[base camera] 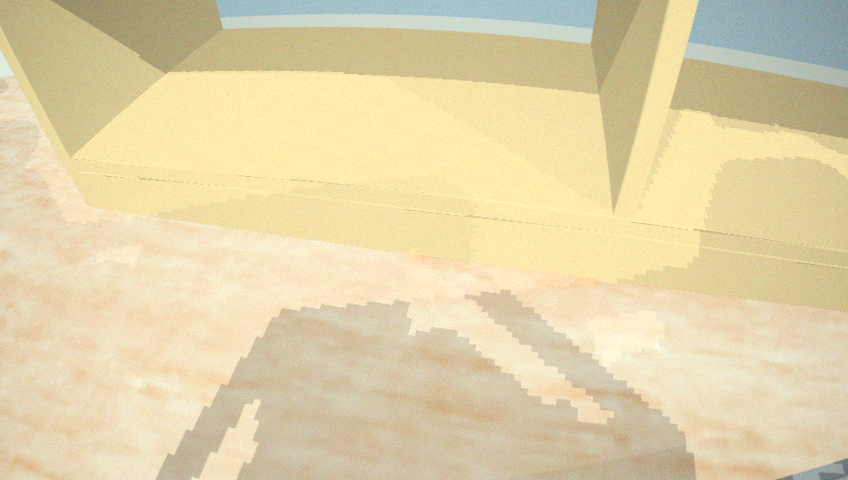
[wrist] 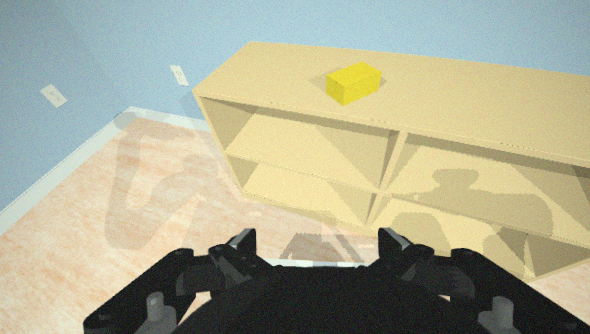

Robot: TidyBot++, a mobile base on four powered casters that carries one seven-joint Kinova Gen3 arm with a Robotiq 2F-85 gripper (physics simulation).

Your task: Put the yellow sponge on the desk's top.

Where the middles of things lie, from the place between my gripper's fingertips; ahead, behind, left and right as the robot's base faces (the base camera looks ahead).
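Relative to the yellow sponge (wrist: 349, 84), my hand is 90 mm to the left of it, 480 mm short of it and 160 mm above it.
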